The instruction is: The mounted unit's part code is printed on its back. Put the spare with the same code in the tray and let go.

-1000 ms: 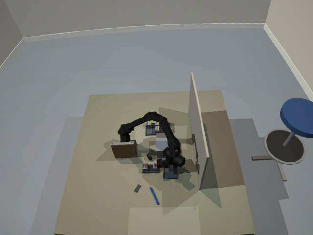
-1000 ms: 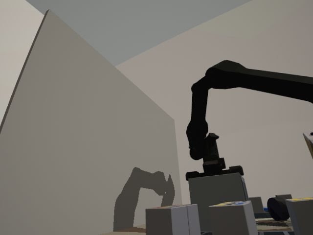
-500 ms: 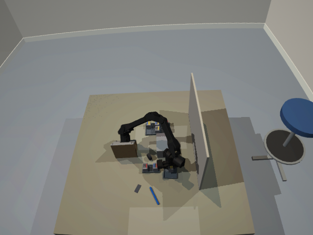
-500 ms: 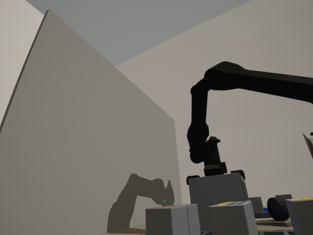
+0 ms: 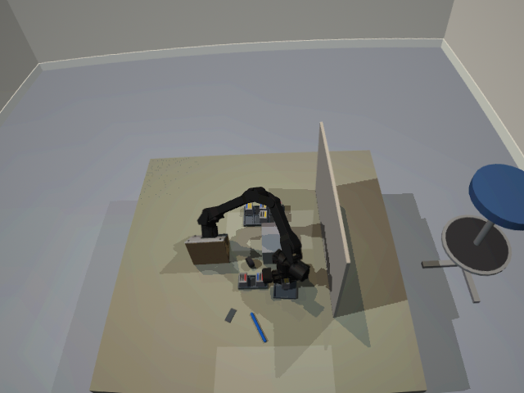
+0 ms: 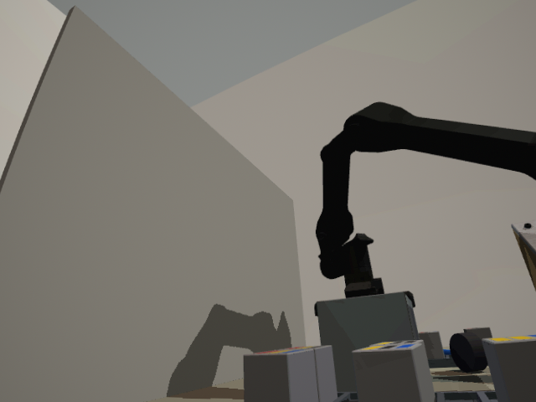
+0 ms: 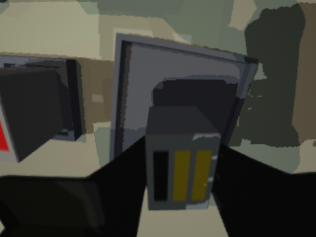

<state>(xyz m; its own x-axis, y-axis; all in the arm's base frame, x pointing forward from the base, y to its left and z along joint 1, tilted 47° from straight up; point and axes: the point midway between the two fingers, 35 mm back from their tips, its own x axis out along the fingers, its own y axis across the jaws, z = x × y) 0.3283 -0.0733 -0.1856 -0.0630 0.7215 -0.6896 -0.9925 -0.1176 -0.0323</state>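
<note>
The dark tray is 2 cm below my gripper tip. The rest, counted from my gripper tip: tall upright board 20 cm to the left, 20 cm above, 19 cm ahead; then grey mounted unit 20 cm to the left, 5 cm behind, 3 cm above; then blue pen 19 cm to the right, 11 cm behind, 2 cm below.
</note>
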